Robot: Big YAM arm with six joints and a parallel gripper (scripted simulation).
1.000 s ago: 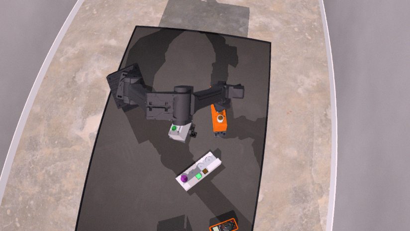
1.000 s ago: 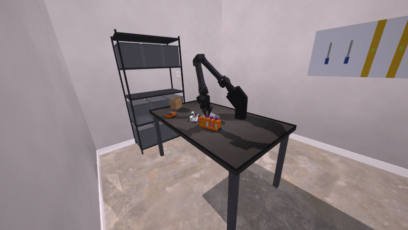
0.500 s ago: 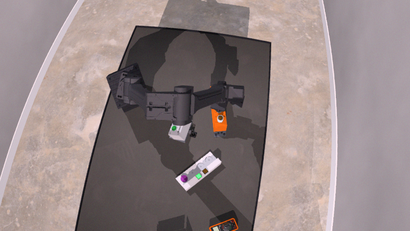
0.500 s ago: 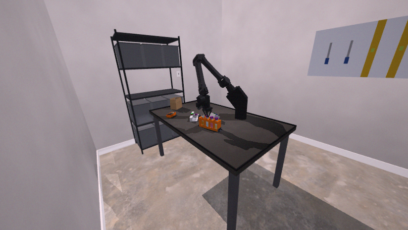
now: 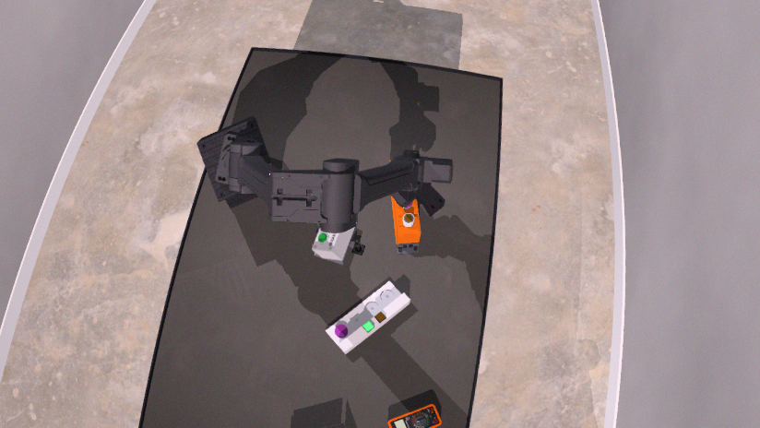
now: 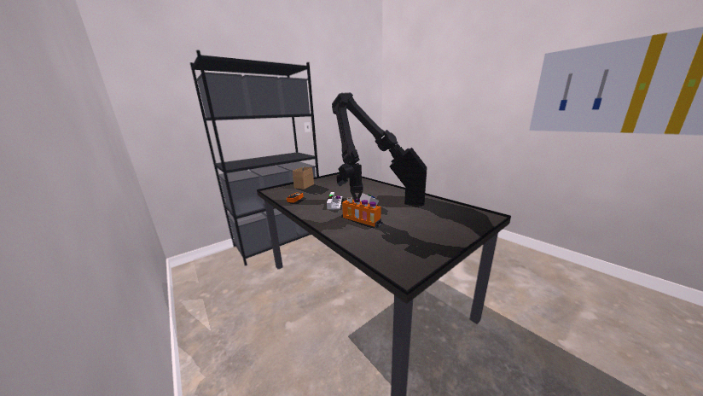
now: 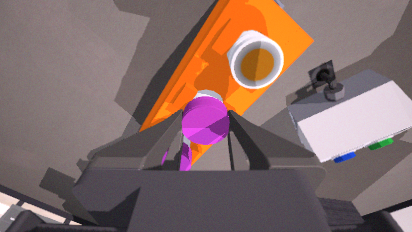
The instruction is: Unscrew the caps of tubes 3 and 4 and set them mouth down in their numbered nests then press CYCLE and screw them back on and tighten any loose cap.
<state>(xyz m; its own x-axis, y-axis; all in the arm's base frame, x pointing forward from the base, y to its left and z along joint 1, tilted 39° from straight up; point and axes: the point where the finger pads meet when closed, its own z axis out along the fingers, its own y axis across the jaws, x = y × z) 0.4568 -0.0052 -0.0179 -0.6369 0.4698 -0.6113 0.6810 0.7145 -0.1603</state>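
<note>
Right now the cap is 34 cm to the right of my hand, 15 cm behind it and 11 cm below it. Round my hand: green key 21 cm behind, 10 cm to the right, 5 cm below; then blue key 20 cm behind, 6 cm to the right, 5 cm below; then key housing 19 cm behind, 8 cm to the right, 6 cm below.
</note>
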